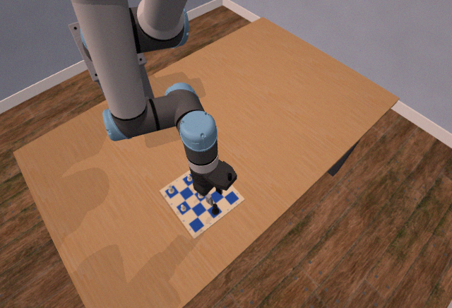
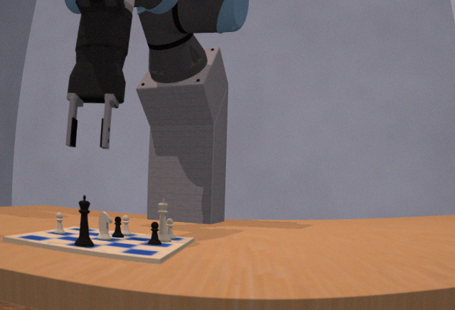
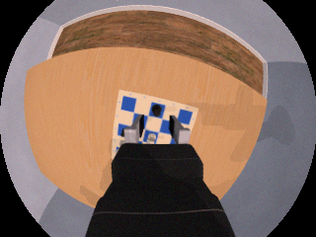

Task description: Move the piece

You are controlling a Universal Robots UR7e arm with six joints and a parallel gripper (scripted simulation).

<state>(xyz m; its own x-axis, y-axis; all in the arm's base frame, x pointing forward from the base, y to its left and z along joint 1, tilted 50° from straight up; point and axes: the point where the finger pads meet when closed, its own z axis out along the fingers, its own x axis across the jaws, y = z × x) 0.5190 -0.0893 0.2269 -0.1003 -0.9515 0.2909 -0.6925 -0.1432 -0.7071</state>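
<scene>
Now: the black piece 11 cm below my hand. From my hand the other things lie so: white king 9 cm behind, 11 cm to the left, 11 cm below; chessboard 8 cm behind, 2 cm to the left, 14 cm below.
</scene>
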